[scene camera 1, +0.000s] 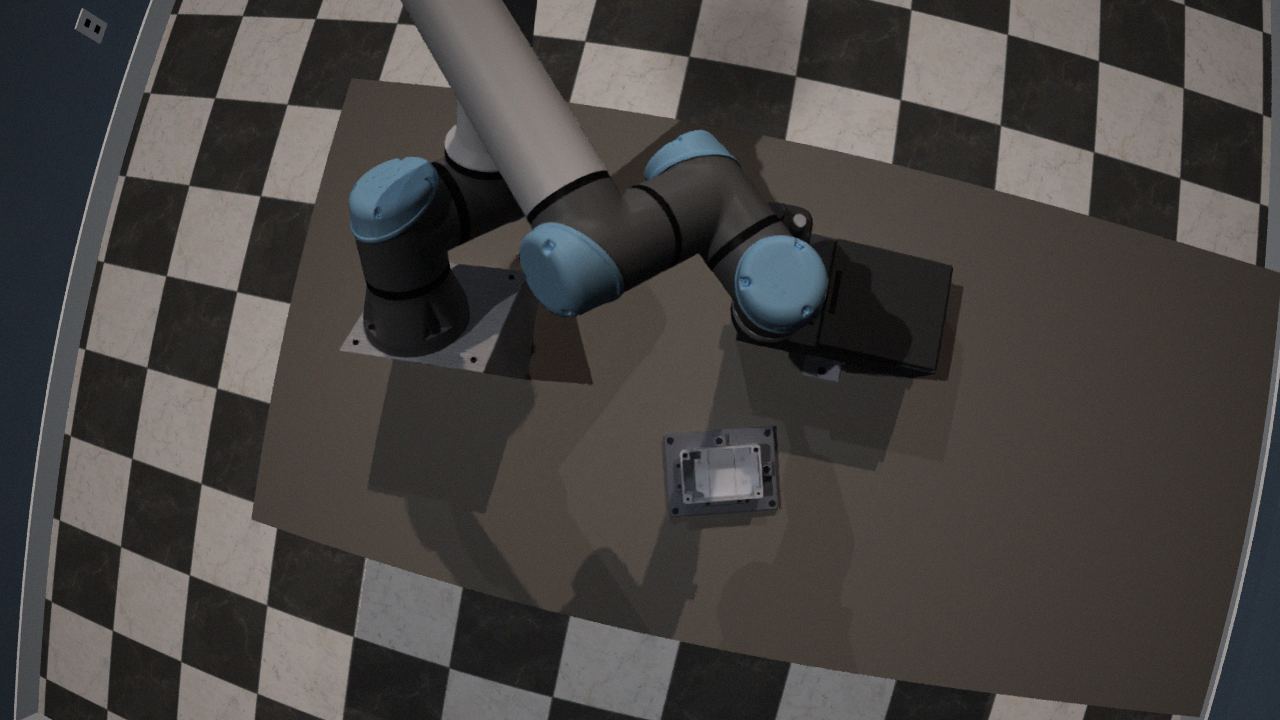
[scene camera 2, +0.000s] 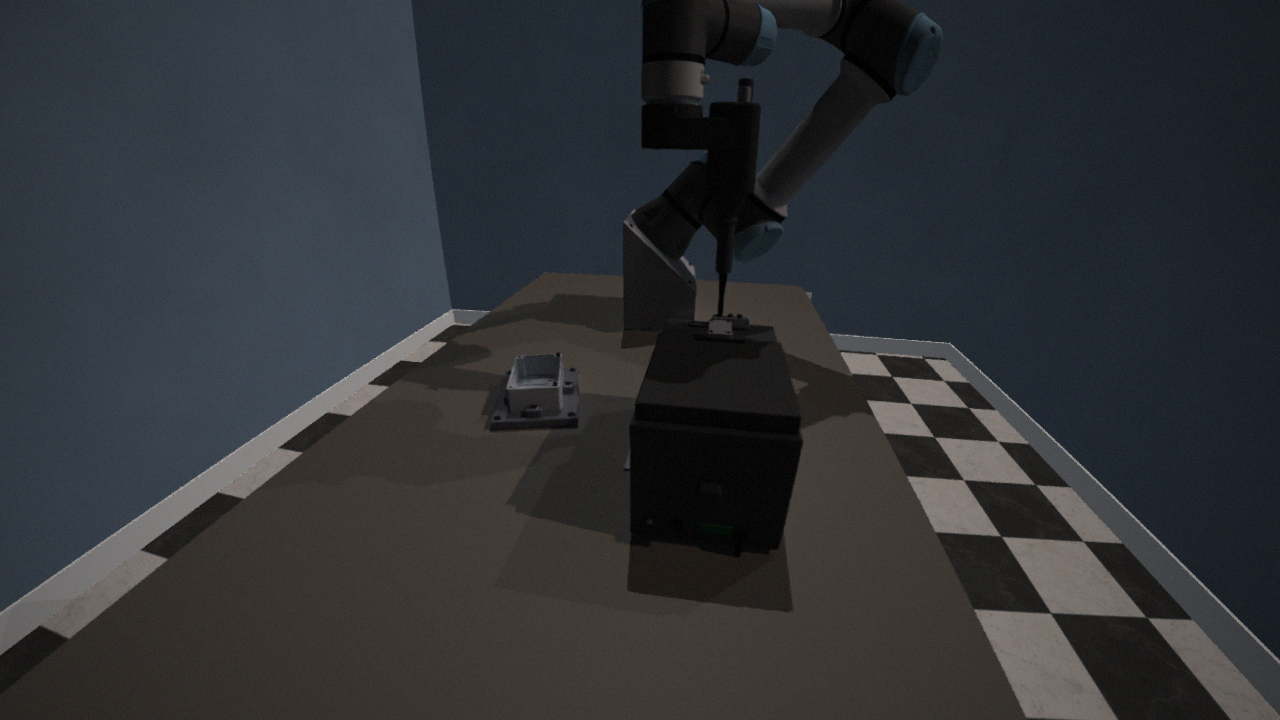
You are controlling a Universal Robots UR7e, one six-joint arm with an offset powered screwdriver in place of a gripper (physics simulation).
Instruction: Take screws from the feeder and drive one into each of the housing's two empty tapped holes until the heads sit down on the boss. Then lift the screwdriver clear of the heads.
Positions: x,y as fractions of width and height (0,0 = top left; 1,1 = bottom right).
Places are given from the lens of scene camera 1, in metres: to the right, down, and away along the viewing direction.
black screw feeder (scene camera 1: 0.63,0.47): 0.23, -0.03, 1.02
